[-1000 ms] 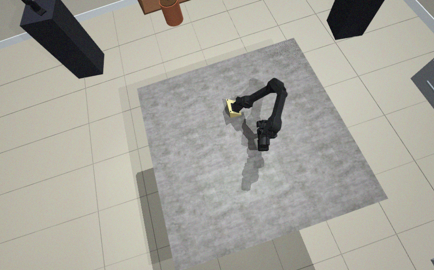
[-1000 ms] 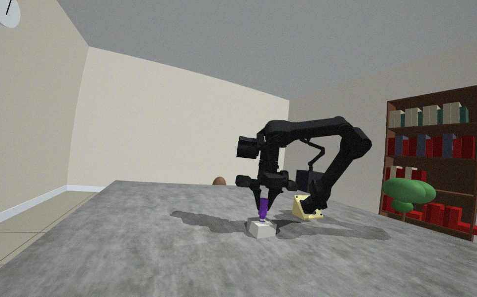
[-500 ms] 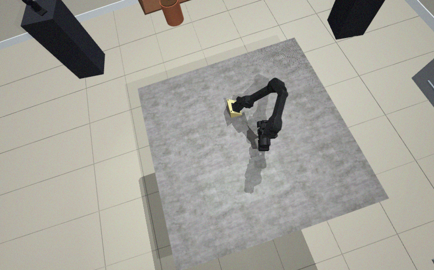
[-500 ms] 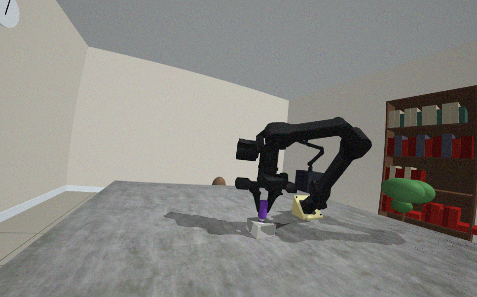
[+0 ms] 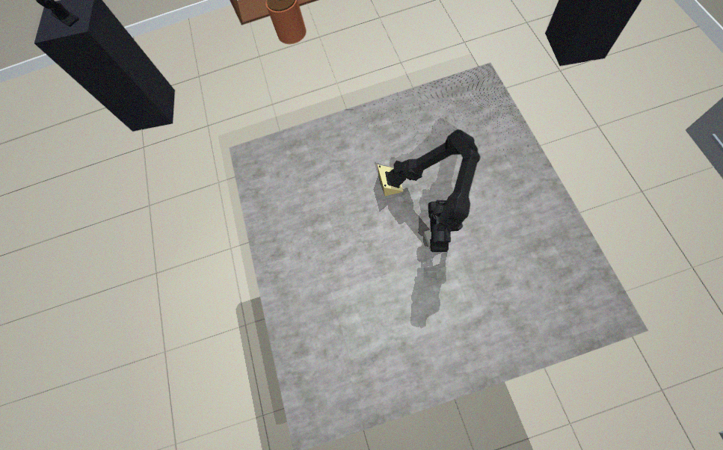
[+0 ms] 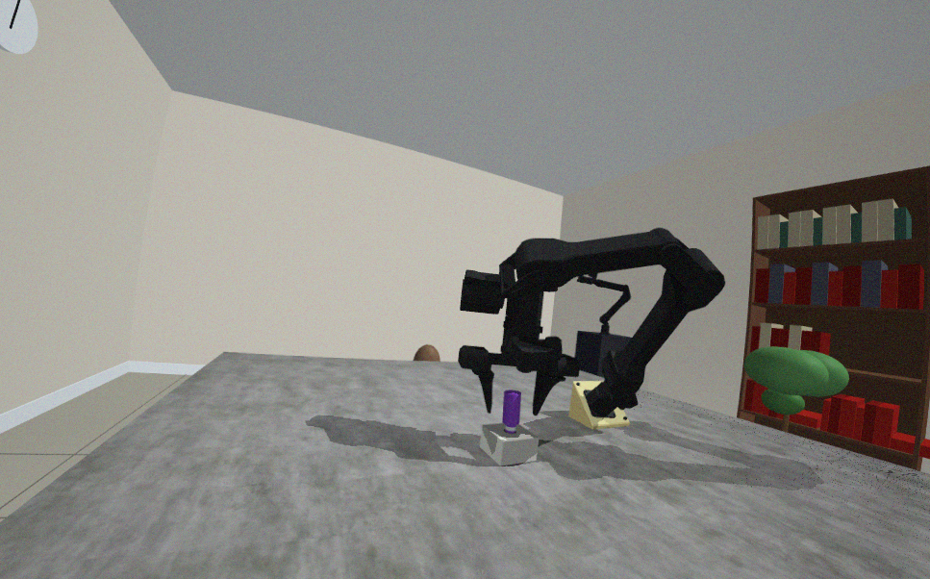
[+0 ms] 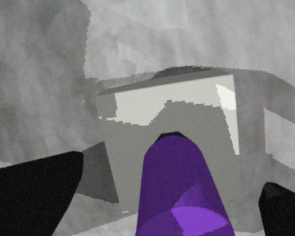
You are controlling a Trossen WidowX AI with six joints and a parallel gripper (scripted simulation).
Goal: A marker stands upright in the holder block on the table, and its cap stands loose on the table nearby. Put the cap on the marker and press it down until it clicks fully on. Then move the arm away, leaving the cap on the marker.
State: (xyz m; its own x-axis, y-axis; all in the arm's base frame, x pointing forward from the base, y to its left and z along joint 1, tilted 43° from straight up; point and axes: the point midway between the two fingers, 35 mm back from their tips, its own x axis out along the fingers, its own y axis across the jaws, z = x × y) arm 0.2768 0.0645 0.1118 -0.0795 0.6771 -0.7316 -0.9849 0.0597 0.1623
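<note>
Right now my gripper tip is right at the purple marker. Also, from my gripper tip: purple cap 10 mm above; then white holder block 50 mm below.
</note>
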